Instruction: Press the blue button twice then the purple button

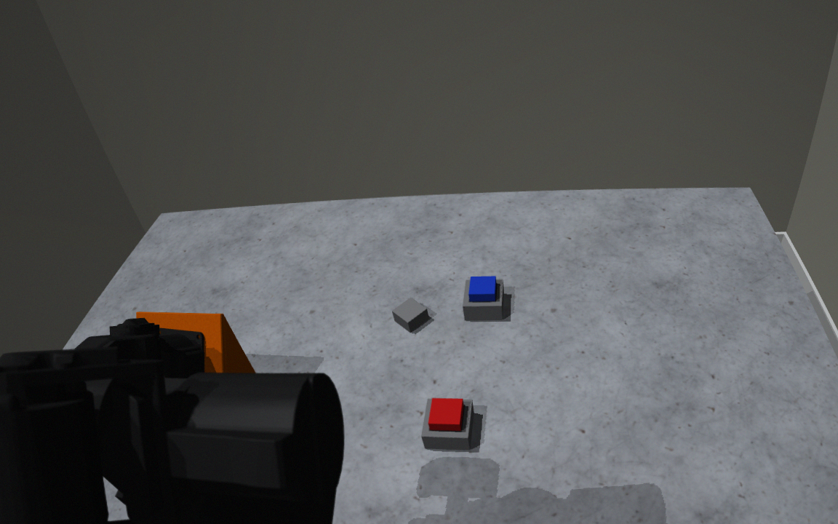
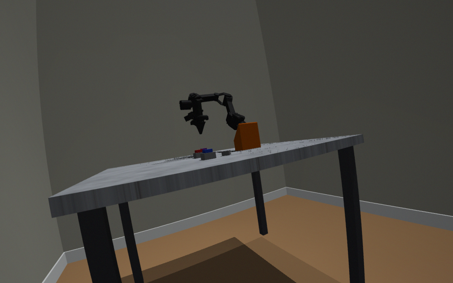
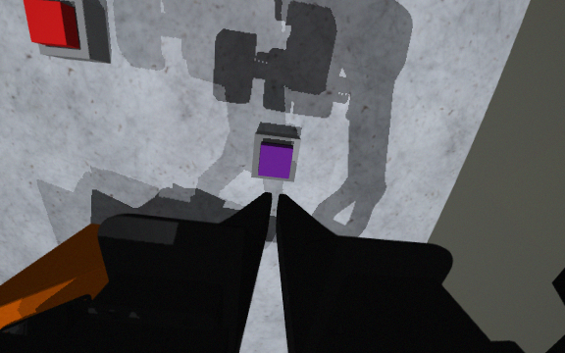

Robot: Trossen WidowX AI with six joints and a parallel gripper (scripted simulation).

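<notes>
My gripper tip is now 100 mm above the purple button. Also, from my gripper tip: small grey block: 370 mm to the left, 120 mm below, 20 mm ahead; then blue button: 400 mm to the left, 110 mm ahead, 100 mm below; then red button: 210 mm to the left, 100 mm below, 90 mm ahead.
</notes>
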